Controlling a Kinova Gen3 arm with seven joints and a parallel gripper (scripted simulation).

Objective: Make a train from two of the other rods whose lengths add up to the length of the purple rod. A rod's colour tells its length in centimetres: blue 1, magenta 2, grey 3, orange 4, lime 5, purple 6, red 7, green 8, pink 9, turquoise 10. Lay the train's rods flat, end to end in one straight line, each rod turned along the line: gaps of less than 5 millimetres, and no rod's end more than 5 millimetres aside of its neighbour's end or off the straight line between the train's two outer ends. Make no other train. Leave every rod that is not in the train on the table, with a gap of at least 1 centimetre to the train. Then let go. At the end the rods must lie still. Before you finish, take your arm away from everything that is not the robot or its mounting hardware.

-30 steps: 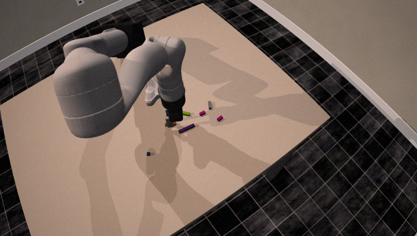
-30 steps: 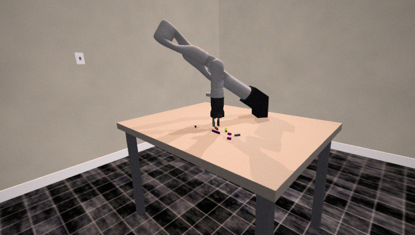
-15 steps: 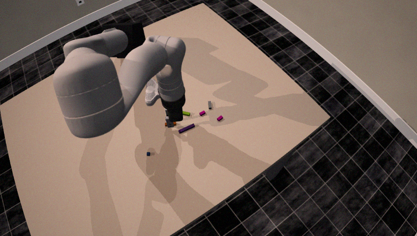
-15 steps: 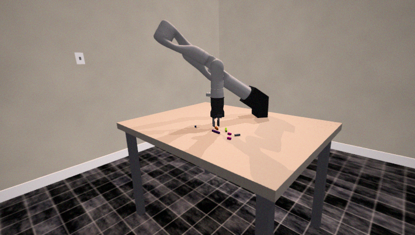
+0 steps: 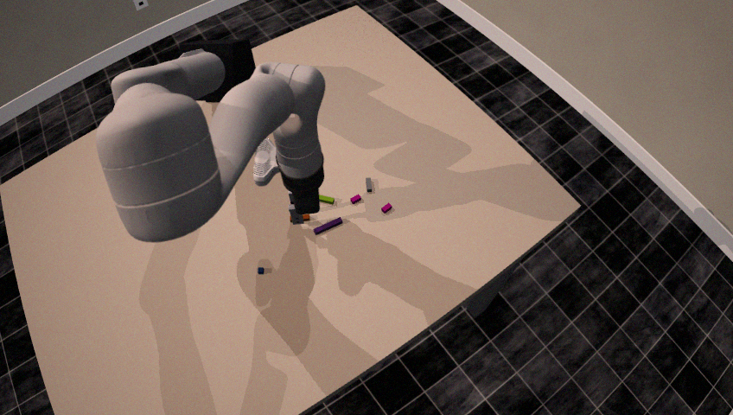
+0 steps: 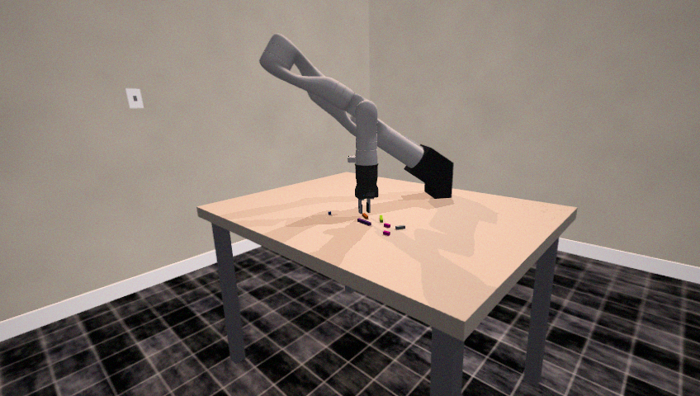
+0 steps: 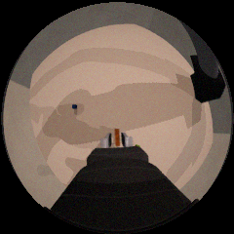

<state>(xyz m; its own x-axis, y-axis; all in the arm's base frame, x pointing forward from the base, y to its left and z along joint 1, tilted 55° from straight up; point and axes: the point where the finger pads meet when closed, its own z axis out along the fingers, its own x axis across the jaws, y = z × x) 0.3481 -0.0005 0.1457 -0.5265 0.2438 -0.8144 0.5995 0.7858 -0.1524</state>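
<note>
The orange rod is 3 cm below my hand. From my hand the other things lie so: lime rod (7 cm to the left, 3 cm below, 1 cm ahead); purple rod (6 cm ahead, 3 cm below, 2 cm to the left); small blue rod (13 cm to the right, 3 cm below, 1 cm ahead).
</note>
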